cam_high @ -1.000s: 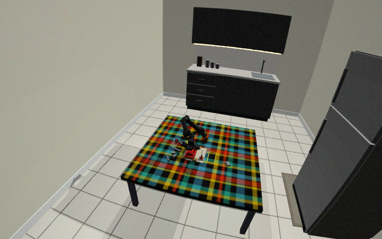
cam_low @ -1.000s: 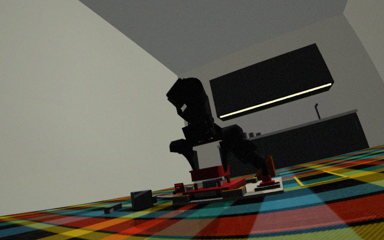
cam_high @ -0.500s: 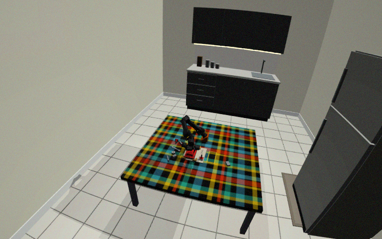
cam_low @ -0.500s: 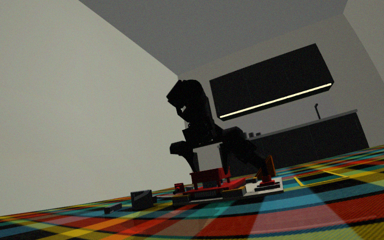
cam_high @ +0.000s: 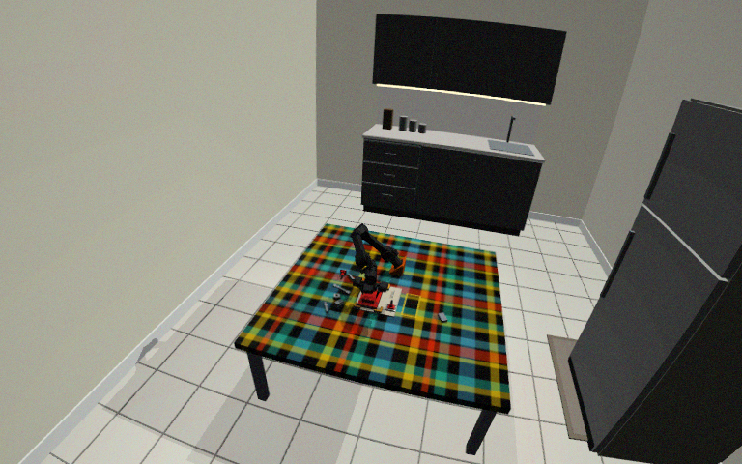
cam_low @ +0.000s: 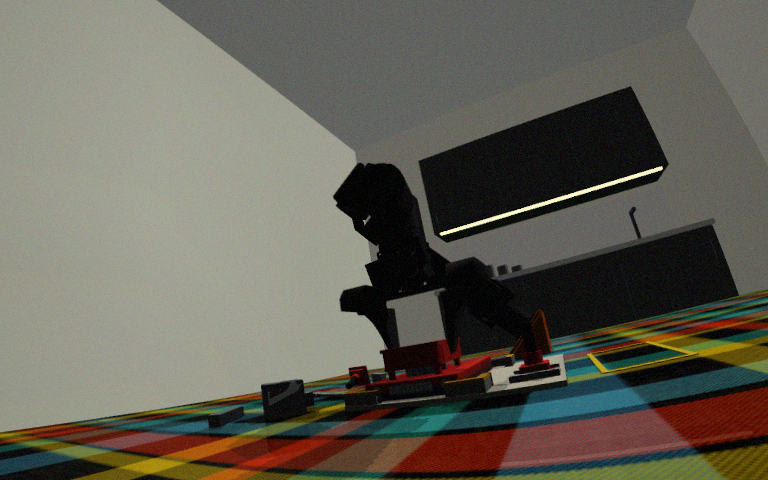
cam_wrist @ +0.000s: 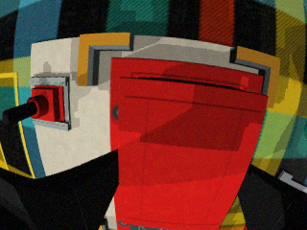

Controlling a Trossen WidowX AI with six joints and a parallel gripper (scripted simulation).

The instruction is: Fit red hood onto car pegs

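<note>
Now: the grey engine block 20 mm below my gripper tip. The rest, counted from my gripper tip: white jig plate: 40 mm behind, 30 mm to the left, 30 mm below; then red hood: 10 mm above.
</note>
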